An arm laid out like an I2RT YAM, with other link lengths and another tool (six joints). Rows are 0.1 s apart.
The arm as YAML. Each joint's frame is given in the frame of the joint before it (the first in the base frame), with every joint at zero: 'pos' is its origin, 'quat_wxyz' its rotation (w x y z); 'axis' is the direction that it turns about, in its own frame. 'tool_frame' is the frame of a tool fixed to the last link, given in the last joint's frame.
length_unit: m
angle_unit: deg
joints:
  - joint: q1
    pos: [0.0, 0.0, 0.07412]
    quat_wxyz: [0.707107, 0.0, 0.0, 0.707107]
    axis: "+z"
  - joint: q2
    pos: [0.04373, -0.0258, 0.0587]
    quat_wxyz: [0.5, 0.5, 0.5, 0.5]
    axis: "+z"
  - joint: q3
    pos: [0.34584, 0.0, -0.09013]
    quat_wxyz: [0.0, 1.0, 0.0, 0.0]
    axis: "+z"
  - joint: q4
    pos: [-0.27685, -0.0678, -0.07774]
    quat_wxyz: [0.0, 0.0, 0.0, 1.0]
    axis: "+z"
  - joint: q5
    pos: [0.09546, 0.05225, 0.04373]
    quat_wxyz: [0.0, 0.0, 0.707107, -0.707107]
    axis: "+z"
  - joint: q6
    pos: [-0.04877, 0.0, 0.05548]
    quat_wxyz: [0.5, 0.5, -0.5, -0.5]
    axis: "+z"
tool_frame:
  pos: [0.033, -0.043, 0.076]
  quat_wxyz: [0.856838, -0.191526, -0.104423, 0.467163]
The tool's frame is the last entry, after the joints.
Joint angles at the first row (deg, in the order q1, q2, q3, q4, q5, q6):
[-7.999, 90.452, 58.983, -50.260, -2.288, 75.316]
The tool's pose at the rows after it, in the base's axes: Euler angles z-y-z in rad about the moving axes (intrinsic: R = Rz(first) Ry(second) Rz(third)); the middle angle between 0 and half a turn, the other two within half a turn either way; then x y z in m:
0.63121 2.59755 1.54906 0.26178 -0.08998 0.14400
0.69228 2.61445 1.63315 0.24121 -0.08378 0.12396
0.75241 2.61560 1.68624 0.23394 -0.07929 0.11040
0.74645 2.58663 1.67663 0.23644 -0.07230 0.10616
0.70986 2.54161 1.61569 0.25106 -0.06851 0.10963
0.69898 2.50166 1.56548 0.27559 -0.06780 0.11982
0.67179 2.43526 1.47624 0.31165 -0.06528 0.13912
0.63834 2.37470 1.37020 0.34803 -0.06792 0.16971
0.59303 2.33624 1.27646 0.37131 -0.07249 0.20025
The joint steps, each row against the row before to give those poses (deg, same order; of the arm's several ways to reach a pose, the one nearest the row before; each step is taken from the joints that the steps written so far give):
[0.087, -1.939, -6.922, 1.381, -1.484, 2.461]
[0.178, -0.360, -4.756, 2.026, -0.971, 0.886]
[0.349, 0.615, -2.469, 1.849, -0.967, -0.440]
[1.053, -0.347, -1.064, 2.109, -1.056, 0.961]
[0.881, -0.267, 0.784, 2.107, -0.614, 0.095]
[0.438, 1.140, 3.500, 0.271, -0.617, -1.226]
[0.878, 1.056, 5.092, 0.699, -0.616, -1.491]
[0.180, 0.791, 6.586, -0.872, 0.086, -2.547]
[0.000, 0.089, 5.457, -1.492, 1.051, -1.672]

